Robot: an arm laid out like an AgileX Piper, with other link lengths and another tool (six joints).
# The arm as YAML. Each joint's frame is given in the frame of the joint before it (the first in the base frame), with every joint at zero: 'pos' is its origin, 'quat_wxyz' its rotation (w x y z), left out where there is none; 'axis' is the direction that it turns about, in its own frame. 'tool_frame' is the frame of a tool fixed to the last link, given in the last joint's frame.
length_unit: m
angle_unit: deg
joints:
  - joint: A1
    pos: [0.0, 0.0, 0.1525]
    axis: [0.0, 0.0, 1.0]
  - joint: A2
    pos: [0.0, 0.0, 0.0]
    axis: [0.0, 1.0, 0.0]
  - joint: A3
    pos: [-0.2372, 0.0, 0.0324]
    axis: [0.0, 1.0, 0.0]
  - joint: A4
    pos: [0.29, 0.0, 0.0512]
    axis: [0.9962, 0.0, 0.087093]
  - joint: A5
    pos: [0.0, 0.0, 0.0]
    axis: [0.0, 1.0, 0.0]
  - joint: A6
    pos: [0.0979, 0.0, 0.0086]
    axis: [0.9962, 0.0, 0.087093]
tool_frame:
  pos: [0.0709, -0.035, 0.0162]
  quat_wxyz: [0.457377, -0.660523, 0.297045, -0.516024]
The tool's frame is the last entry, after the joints.
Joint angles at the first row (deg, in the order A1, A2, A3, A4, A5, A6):
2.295 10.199 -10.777 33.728 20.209 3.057
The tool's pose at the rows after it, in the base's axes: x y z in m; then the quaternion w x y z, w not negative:
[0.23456 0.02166 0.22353 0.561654 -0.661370 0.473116 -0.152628]
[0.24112 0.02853 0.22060 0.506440 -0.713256 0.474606 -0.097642]
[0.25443 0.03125 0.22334 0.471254 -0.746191 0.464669 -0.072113]
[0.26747 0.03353 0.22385 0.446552 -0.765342 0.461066 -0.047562]
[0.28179 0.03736 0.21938 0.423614 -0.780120 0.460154 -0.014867]
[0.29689 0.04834 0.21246 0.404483 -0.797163 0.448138 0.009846]
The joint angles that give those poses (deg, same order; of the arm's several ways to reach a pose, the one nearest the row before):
2.296 20.976 -18.375 31.224 31.611 2.363
2.294 29.978 -25.042 29.381 39.516 -0.384
2.295 37.715 -30.622 28.607 42.830 -3.901
2.296 44.364 -35.408 28.107 45.346 -5.793
2.407 51.541 -40.141 28.107 47.896 -7.366
4.503 58.072 -43.970 27.575 48.340 -8.400

